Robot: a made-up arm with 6 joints. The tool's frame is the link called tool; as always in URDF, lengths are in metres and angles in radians. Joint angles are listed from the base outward.
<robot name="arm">
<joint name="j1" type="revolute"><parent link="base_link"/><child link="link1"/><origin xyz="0.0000 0.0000 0.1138"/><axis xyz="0 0 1"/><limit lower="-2.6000" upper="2.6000"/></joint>
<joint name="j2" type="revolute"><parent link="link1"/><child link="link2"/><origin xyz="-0.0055 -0.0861 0.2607" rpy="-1.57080 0.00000 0.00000"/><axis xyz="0 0 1"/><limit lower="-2.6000" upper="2.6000"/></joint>
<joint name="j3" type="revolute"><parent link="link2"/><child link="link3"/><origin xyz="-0.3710 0.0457 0.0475" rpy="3.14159 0.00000 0.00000"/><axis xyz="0 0 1"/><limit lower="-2.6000" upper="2.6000"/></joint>
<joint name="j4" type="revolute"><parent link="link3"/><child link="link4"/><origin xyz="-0.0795 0.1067 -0.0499" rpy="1.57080 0.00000 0.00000"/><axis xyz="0 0 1"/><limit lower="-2.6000" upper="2.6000"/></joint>
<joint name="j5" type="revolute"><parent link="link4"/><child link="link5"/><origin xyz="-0.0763 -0.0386 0.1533" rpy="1.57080 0.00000 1.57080"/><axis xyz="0 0 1"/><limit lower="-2.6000" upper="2.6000"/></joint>
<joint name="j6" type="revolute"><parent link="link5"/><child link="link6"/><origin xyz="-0.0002 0.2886 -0.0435" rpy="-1.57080 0.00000 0.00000"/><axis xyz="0 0 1"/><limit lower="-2.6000" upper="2.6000"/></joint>
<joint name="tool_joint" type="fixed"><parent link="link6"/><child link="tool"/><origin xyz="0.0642 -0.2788 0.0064" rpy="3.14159 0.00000 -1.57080"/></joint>
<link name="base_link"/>
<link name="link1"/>
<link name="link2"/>
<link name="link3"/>
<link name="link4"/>
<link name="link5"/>
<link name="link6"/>
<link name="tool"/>
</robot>
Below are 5 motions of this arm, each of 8 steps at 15 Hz.
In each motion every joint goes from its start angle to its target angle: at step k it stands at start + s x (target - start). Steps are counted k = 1, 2, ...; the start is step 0. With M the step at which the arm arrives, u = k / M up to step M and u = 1 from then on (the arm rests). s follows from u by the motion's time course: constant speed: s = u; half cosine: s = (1 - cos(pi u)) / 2; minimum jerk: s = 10 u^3 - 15 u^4 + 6 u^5.
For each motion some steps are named. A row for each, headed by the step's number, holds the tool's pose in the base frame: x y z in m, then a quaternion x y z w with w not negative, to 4 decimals.
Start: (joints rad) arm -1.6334 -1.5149 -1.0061 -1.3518 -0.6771 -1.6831
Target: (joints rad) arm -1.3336 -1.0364 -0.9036 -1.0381 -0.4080 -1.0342
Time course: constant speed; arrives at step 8
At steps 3, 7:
3: 0.0236 0.0614 -0.4734 -0.3331 0.3004 0.4727 0.7585
7: 0.0744 0.2291 -0.4051 -0.2519 0.1596 0.3726 0.8788

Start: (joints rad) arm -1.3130 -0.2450 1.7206 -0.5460 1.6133 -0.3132
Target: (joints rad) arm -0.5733 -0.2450 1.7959 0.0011 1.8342 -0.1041
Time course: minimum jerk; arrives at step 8
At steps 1, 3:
1: 0.2864 0.3952 0.1445 -0.1610 -0.4789 0.3484 0.7895
3: 0.1961 0.4612 0.1941 -0.0737 -0.5463 0.4216 0.7199

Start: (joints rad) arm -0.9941 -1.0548 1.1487 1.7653 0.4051 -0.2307
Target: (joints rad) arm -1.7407 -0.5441 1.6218 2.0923 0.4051 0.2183
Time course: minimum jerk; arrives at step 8
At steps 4, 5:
4: -0.1538 -0.1070 0.2379 -0.2309 0.9286 0.2783 0.0834
5: -0.1540 -0.0761 0.2418 -0.2265 0.9260 0.2659 0.1434

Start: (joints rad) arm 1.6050 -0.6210 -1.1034 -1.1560 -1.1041 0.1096
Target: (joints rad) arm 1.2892 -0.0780 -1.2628 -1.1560 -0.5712 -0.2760
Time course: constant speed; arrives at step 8
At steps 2, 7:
2: -0.0689 -0.2422 -0.0898 -0.1522 -0.1501 0.9621 0.1693
7: -0.2413 -0.5247 0.0457 -0.1009 0.2531 0.9519 0.1400

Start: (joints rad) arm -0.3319 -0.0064 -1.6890 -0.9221 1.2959 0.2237
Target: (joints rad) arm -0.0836 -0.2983 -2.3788 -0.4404 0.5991 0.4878
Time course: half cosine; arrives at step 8
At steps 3, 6, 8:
3: -0.5525 0.4180 0.5119 0.5303 0.7571 -0.2609 0.2784
6: -0.6644 0.2236 0.4364 0.2387 0.8670 -0.2641 0.3488
8: -0.6749 0.1549 0.4269 0.1511 0.8852 -0.2543 0.3591

